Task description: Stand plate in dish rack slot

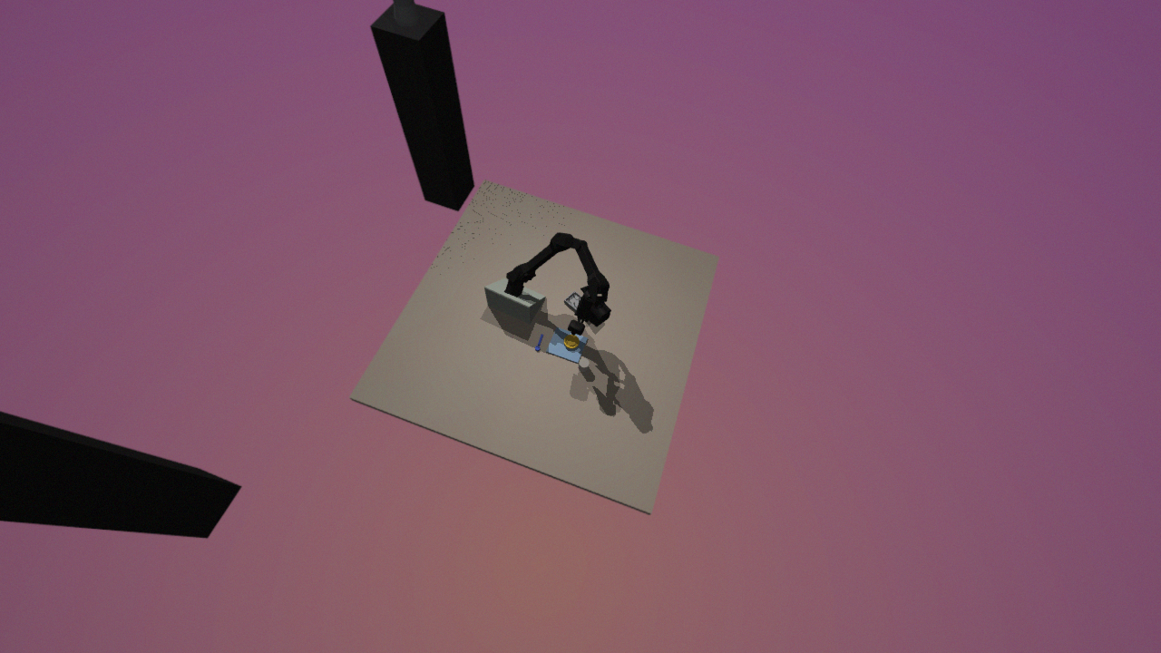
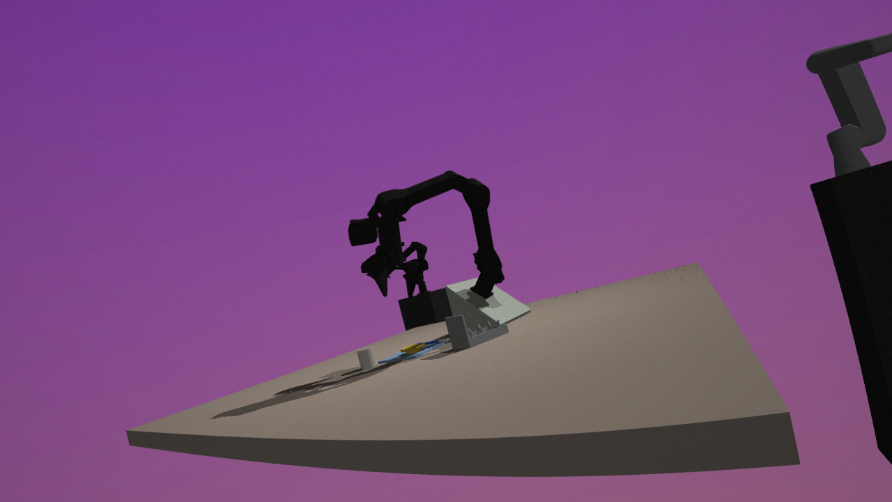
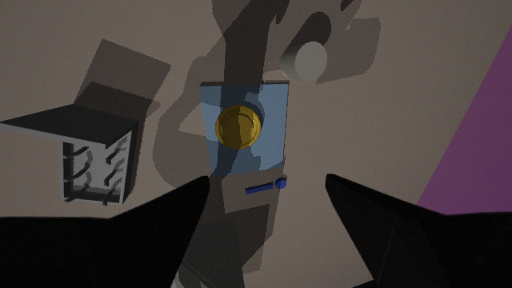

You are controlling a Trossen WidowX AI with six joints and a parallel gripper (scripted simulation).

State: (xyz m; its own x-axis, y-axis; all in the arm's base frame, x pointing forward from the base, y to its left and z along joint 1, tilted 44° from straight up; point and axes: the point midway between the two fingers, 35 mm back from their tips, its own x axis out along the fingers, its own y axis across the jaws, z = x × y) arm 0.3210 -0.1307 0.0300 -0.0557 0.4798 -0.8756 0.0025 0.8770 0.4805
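My gripper tip is 1 cm past the yellow plate and 14 cm above it. Also, from my gripper tip: light blue mat: 2 cm behind, 2 cm to the right, 16 cm below; then blue spoon: 14 cm behind, 6 cm to the right, 16 cm below; then white cup: 8 cm ahead, 9 cm to the right, 14 cm below.
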